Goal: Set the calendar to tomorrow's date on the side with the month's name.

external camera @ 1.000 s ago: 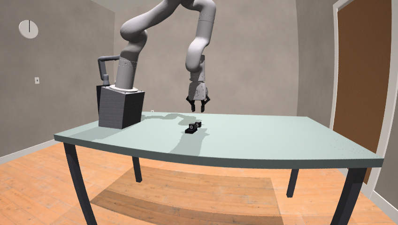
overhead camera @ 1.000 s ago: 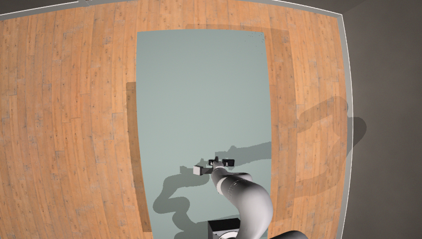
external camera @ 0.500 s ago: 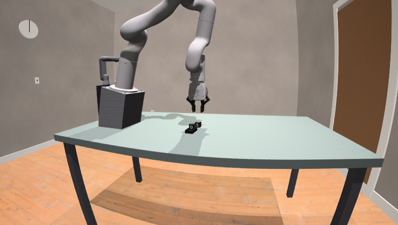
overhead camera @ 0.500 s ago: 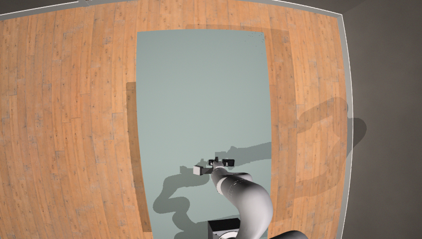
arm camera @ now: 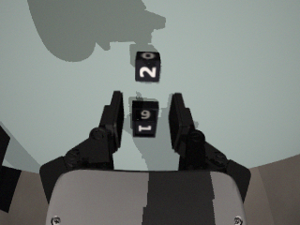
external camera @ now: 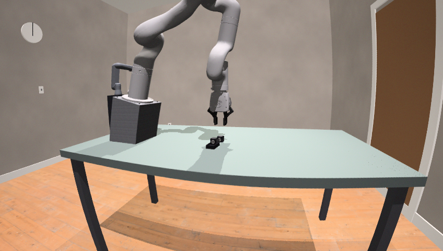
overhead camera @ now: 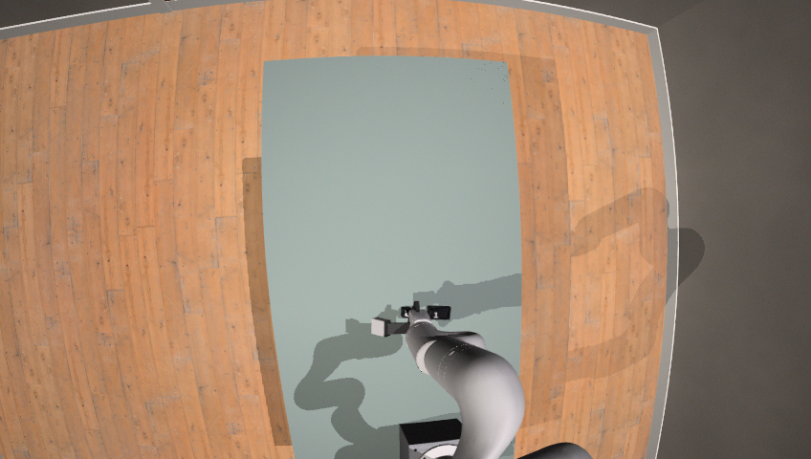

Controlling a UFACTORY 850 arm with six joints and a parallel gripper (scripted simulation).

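Right now the black cube is 9 cm below my hand. From my hand the other things lie so: black tray (11 cm to the right, 10 cm below, 1 cm behind).
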